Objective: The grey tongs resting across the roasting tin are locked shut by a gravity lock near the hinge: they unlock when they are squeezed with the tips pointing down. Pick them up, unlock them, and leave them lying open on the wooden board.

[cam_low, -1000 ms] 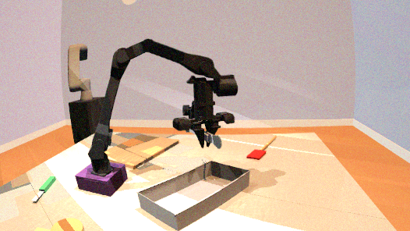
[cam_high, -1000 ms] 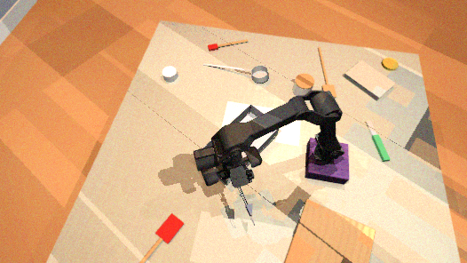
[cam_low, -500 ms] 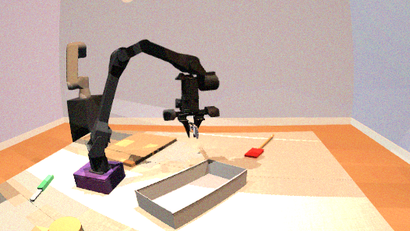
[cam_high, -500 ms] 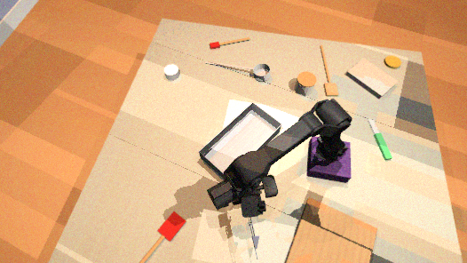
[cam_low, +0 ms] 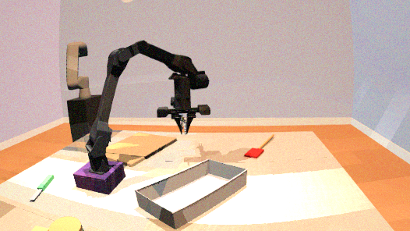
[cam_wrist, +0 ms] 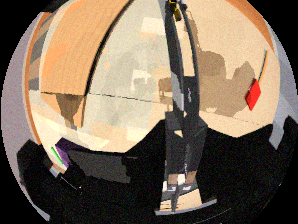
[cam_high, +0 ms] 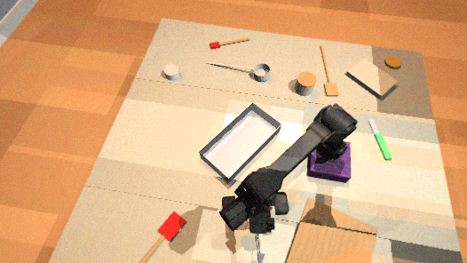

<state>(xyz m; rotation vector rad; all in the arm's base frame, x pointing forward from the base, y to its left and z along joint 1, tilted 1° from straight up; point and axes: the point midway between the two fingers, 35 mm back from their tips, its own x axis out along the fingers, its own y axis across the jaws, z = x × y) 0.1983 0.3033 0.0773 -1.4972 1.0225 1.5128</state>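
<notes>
Now: the wooden board 270 mm behind my gripper tip, 60 mm to the left of it and 100 mm below it. The rest, counted from my gripper tip: green-handled tool (390 mm behind, 460 mm to the right, 100 mm below); then roasting tin (120 mm ahead, 260 mm to the right, 80 mm below); then red spatula (270 mm ahead, 170 mm to the left, 100 mm below).
</notes>
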